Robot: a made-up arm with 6 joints. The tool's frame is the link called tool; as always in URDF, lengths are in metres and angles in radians. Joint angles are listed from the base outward.
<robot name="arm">
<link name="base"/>
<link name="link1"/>
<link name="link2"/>
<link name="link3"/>
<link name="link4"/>
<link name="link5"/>
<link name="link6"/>
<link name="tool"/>
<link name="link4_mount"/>
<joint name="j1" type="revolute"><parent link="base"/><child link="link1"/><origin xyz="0 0 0.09" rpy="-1.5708 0 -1.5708"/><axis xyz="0 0 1"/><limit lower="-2.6" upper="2.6"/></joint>
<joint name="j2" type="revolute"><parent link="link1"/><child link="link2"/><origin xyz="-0.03 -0.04 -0.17" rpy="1.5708 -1.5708 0"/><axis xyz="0 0 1"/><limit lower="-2.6" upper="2.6"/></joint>
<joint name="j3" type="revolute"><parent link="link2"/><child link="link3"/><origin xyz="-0.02 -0.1 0.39" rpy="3.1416 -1.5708 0"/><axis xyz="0 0 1"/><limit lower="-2.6" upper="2.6"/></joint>
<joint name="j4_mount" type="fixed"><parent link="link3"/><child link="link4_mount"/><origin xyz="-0.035 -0.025 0.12" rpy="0 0 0"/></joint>
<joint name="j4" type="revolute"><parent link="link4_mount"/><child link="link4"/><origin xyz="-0.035 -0.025 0.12" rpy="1.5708 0 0"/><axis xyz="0 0 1"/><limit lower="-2.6" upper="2.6"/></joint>
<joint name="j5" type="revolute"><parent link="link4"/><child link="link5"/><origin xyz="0.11 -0.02 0.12" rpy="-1.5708 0 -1.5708"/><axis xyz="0 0 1"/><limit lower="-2.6" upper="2.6"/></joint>
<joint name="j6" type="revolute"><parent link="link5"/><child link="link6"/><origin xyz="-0.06 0.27 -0.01" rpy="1.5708 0 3.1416"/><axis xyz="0 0 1"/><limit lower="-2.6" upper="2.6"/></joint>
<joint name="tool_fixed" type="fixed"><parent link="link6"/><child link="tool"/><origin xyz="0.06 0.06 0.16" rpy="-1.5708 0 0"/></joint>
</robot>
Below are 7 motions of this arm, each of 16 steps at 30 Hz.
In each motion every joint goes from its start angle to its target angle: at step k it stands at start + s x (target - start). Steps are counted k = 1, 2, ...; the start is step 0. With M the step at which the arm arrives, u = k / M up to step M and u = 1 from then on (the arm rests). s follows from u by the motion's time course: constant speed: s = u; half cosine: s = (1 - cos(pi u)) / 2; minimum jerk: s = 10 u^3 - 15 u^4 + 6 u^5.
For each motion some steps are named. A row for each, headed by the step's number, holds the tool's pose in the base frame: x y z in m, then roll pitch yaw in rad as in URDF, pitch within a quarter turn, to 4 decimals.
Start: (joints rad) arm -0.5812 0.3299 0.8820 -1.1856 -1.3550 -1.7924
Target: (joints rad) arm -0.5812 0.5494 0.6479 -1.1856 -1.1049 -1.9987
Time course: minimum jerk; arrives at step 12
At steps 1, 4, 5, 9, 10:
1: -0.2090 0.2847 0.0543 1.8534 0.4929 0.6703
4: -0.2022 0.2470 0.0522 1.7974 0.5318 0.7523
5: -0.1959 0.2228 0.0524 1.7630 0.5604 0.8085
9: -0.1558 0.1359 0.0646 1.6521 0.6945 1.0482
10: -0.1493 0.1267 0.0672 1.6417 0.7130 1.0796

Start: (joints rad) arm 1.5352 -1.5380 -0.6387 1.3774 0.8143 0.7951
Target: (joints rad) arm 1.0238 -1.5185 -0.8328 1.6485 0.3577 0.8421
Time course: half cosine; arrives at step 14
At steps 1, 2, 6, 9, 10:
1: -0.5378 -0.2096 -0.3482 2.8388 0.9426 1.1713
2: -0.5429 -0.2249 -0.3404 2.8436 0.9602 1.1985
6: -0.5784 -0.3589 -0.2517 2.9779 1.1164 1.5222
9: -0.5928 -0.4714 -0.1385 -2.9322 1.2197 2.0536
10: -0.5933 -0.4995 -0.1016 -2.7760 1.2293 2.2513

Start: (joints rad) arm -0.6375 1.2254 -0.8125 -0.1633 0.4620 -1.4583
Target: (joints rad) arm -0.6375 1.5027 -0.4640 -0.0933 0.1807 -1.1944
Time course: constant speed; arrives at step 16
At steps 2, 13, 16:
2: 0.1744 0.6781 0.2874 -2.5608 0.6858 -0.4999
13: 0.1586 0.6641 0.2852 -2.3772 1.0658 -0.4237
16: 0.1548 0.6574 0.2808 -2.3134 1.1590 -0.3923

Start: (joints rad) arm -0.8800 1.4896 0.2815 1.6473 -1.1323 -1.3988
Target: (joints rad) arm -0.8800 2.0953 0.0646 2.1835 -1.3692 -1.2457
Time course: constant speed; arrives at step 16
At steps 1, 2, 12, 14, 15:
1: 0.1382 0.7234 0.2627 -2.4188 -0.8601 -1.3781
2: 0.1193 0.7425 0.2467 -2.4678 -0.8797 -1.2847
12: -0.1495 0.8598 0.1143 -2.9809 -0.8698 -0.2960
14: -0.2153 0.8637 0.0971 -3.0495 -0.8321 -0.1234
15: -0.2489 0.8630 0.0900 -3.0774 -0.8108 -0.0422

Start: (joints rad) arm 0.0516 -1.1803 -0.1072 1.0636 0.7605 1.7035
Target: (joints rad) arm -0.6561 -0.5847 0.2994 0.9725 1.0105 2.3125
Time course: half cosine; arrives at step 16
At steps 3, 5, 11, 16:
3: -0.1977 -0.5172 0.2980 0.7762 -0.6573 -1.2351
5: -0.1344 -0.4871 0.3312 0.8997 -0.8025 -1.2597
11: 0.1080 -0.2799 0.4050 1.6625 -1.1577 -1.6075
16: 0.1897 -0.1704 0.3904 2.0009 -1.1871 -1.7815

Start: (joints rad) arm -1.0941 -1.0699 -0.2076 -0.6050 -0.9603 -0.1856
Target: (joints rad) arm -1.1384 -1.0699 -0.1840 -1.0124 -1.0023 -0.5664
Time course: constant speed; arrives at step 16
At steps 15, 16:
15: -0.4798 0.1550 0.2551 1.5428 -1.2344 -2.5568
16: -0.4776 0.1451 0.2563 1.5385 -1.2439 -2.5298

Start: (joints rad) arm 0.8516 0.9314 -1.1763 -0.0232 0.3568 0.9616
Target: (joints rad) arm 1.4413 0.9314 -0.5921 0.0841 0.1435 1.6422
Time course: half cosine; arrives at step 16
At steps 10, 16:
10: 0.1837 -0.5927 0.4373 3.0859 -0.8514 -2.3348
16: 0.2055 -0.6242 0.2597 2.7926 -0.4598 -2.0751

